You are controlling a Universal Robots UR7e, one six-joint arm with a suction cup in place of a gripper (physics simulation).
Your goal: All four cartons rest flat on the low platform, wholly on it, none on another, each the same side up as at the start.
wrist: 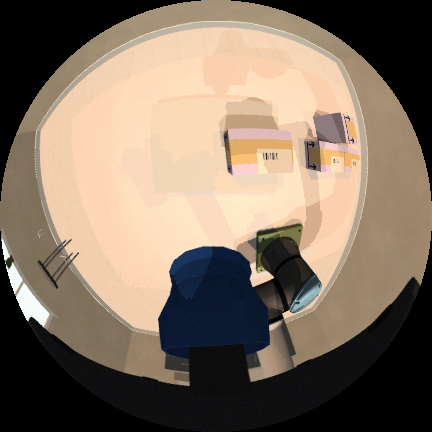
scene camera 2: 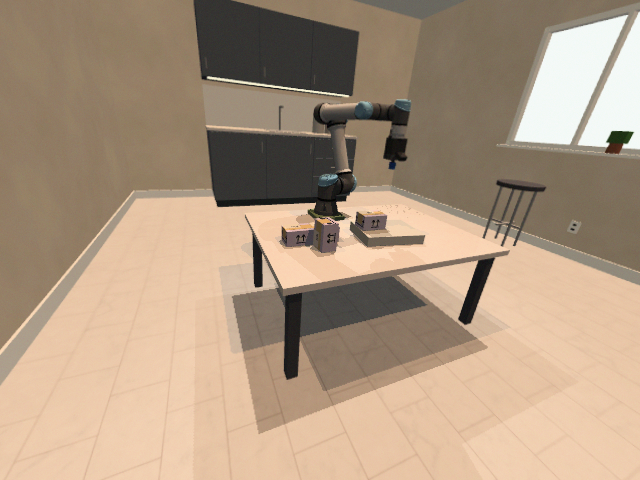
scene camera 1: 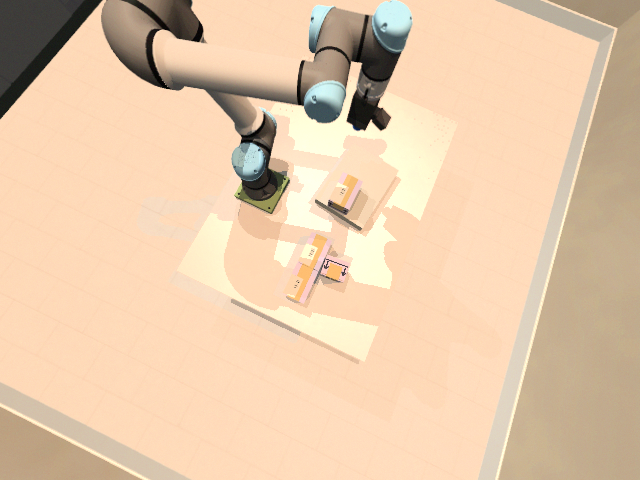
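Pixels of known places: hand, its tool point: point(wrist: 210, 279) point(scene camera 2: 391, 168); arm's base, origin of its link: point(wrist: 278, 253) point(scene camera 2: 325, 211) point(scene camera 1: 260, 184).
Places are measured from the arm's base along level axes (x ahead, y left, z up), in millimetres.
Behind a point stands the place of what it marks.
One carton point(scene camera 1: 345, 193) @[x 367, y 37, z 100 mm] point(scene camera 2: 370, 220) @[x 405, y 11, z 77 mm] point(wrist: 260, 151) @[x 365, y 59, z 100 mm], orange and pink with a label on top, lies flat on the low platform point(scene camera 1: 373, 166) @[x 453, y 234, z 24 mm] point(scene camera 2: 395, 239) @[x 522, y 88, z 7 mm] point(wrist: 175, 120) @[x 492, y 206, z 24 mm], near one end. Two more flat cartons lie end to end on the table: the one nearer the platform point(scene camera 1: 316, 251) @[x 328, y -215, z 52 mm] point(wrist: 325, 156) @[x 327, y -174, z 52 mm] and the farther one point(scene camera 1: 302, 283) @[x 314, y -351, z 52 mm] point(scene camera 2: 297, 236) @[x 349, y -372, z 25 mm]. A fourth carton point(scene camera 1: 334, 270) @[x 414, y -270, z 111 mm] point(scene camera 2: 326, 236) @[x 460, y -285, z 55 mm] point(wrist: 330, 128) @[x 413, y -223, z 53 mm] stands upright close beside them and largely hides the nearer one in scene camera 2. My suction gripper point(scene camera 1: 357, 127) @[x 333, y 172, z 321 mm] point(scene camera 2: 392, 165) point(wrist: 210, 255) is open, with no carton on its blue cup, high above the table beyond the platform.
The arm's green base plate point(scene camera 1: 269, 207) @[x 74, y -87, z 0 mm] point(wrist: 261, 250) @[x 44, y 67, z 1 mm] is fixed to the table point(scene camera 2: 413, 258) @[x 668, y 62, z -24 mm] beside the platform and cartons. A stool point(scene camera 2: 520, 184) point(wrist: 48, 274) stands on the floor away from the table. Dark cabinets point(scene camera 2: 237, 167) line the back wall.
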